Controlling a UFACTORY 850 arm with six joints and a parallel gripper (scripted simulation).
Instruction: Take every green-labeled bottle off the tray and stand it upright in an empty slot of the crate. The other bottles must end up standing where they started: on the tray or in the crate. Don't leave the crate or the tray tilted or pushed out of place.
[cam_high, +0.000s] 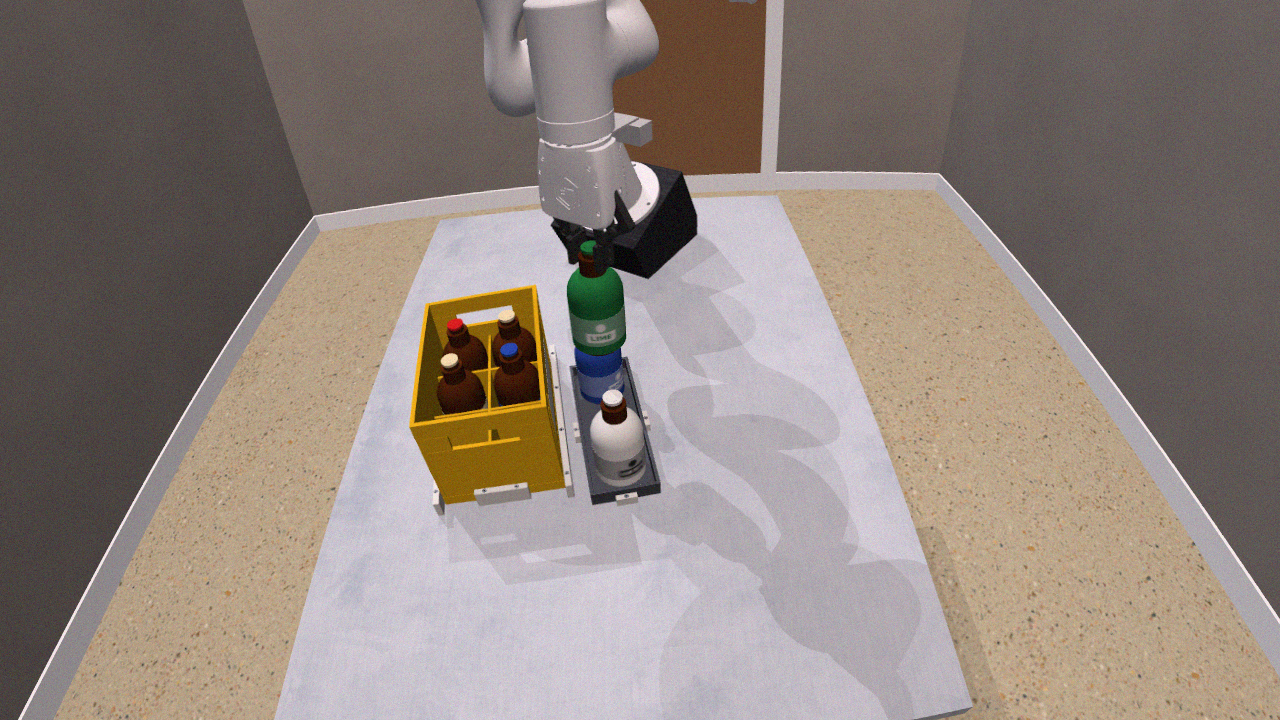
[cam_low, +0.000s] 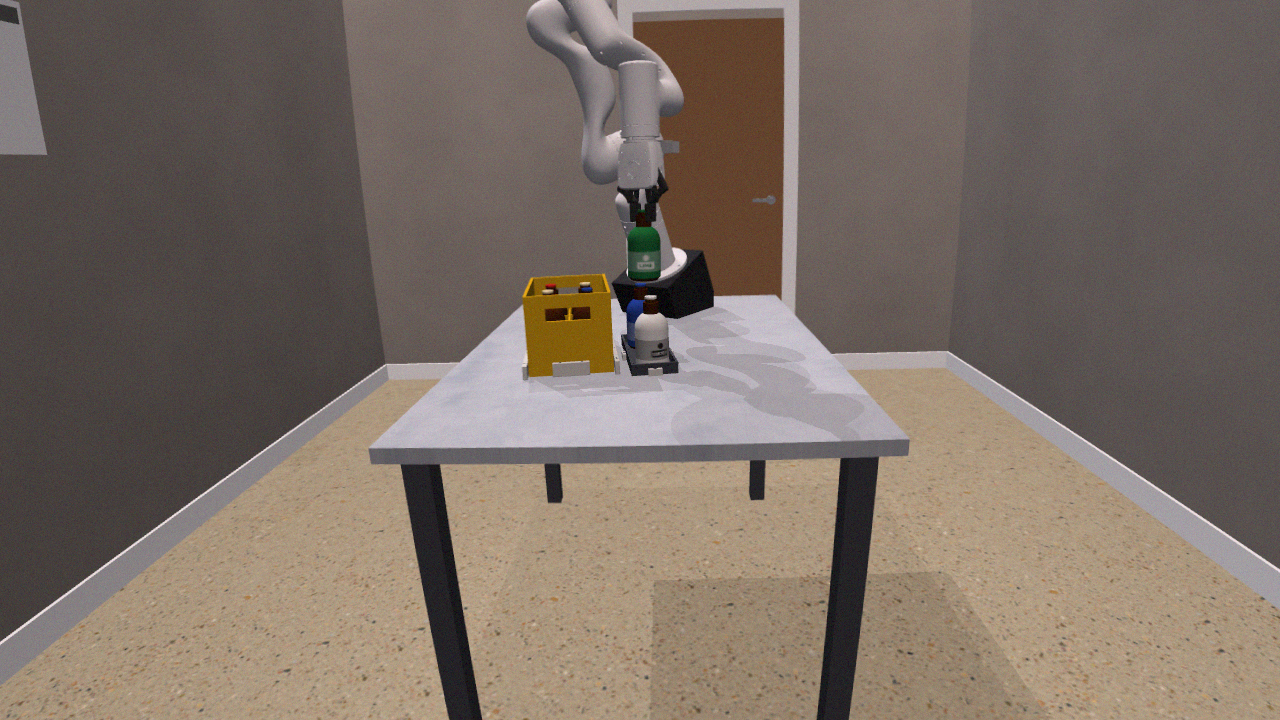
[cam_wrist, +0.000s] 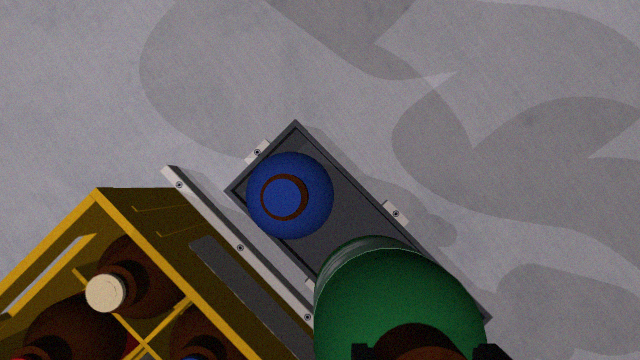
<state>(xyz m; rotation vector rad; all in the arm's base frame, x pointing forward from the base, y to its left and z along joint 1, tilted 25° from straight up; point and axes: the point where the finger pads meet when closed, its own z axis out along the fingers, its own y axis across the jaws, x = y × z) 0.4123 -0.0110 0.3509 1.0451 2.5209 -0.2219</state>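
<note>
My hand is 70 mm above the green-labeled bottle. Round my hand: white-labeled bottle (80 mm ahead, 250 mm below); blue-labeled bottle (90 mm behind, 250 mm below); yellow crate (50 mm behind, 170 mm to the right, 250 mm below).
</note>
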